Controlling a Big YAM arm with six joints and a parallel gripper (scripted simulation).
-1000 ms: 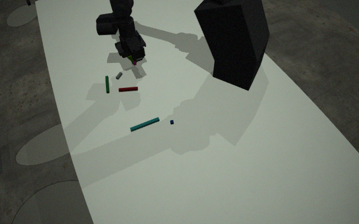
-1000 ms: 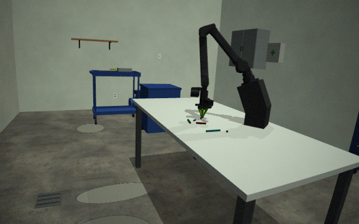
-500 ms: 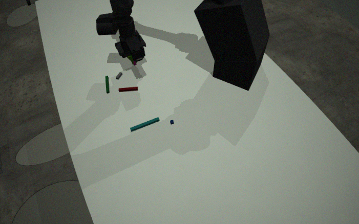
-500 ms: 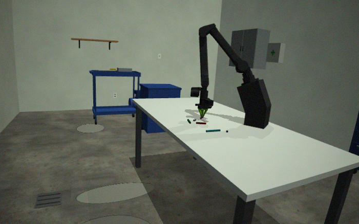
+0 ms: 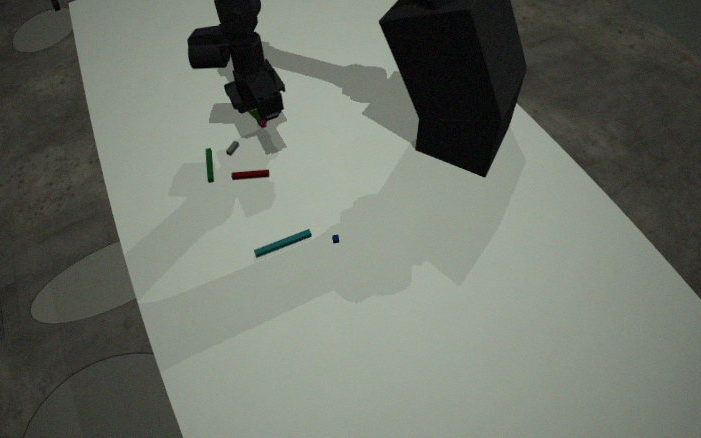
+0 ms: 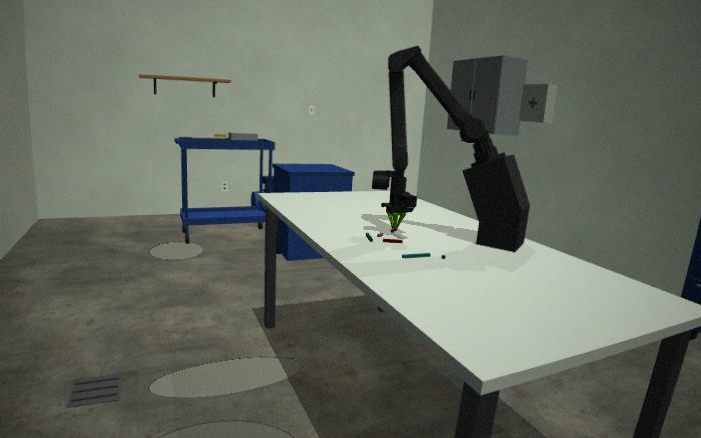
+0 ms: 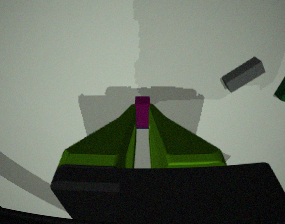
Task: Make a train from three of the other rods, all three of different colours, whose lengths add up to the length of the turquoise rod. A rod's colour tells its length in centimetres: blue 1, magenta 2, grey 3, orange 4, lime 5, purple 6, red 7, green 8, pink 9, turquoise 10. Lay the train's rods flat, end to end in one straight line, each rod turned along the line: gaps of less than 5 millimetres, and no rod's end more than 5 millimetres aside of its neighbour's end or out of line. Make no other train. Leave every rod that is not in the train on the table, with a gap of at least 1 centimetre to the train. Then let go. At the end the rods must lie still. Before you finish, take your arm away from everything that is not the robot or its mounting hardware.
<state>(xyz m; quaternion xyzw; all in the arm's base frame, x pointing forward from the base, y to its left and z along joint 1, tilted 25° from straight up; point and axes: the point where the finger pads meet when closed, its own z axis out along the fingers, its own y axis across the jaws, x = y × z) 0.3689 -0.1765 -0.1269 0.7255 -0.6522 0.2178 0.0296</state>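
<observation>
My gripper is now 1 cm above the magenta rod. The rest, counted from my hand: green rod (13 cm ahead, 5 cm to the left, 2 cm below); then grey rod (7 cm ahead, 3 cm to the left, 2 cm below); then red rod (6 cm ahead, 11 cm to the left, 2 cm below).
</observation>
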